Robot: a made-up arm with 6 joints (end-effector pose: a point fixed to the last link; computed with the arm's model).
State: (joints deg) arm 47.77 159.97 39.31 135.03 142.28 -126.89
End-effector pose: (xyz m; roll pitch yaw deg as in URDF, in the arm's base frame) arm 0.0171 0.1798 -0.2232 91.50 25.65 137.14
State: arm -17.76 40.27 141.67 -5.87 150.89 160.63
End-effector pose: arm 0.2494 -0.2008 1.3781 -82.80 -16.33 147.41
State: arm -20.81 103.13 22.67 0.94 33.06 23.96
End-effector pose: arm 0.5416 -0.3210 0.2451 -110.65 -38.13 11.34
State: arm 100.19 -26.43 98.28 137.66 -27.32 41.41
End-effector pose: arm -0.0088 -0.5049 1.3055 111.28 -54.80 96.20
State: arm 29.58 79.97 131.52 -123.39 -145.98 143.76
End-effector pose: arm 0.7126 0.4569 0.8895 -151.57 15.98 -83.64
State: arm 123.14 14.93 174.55 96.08 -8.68 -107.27
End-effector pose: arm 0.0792 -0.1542 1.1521 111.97 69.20 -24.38
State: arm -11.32 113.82 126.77 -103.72 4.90 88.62
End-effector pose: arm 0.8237 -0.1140 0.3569 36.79 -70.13 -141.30
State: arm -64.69 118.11 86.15 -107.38 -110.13 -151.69
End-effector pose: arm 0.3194 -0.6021 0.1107 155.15 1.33 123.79
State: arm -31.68 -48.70 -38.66 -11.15 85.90 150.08
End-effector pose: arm -0.1774 -0.0147 1.0129 96.59 -10.71 -1.00
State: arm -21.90 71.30 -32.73 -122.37 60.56 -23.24
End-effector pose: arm 0.3916 -0.0594 0.5867 -64.90 -66.31 -176.84
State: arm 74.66 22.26 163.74 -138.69 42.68 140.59
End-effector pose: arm -0.0996 0.0487 1.3970 65.36 19.60 -99.13
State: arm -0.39 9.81 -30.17 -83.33 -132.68 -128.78
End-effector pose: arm 0.2167 -0.0379 0.9215 157.46 15.05 -148.35
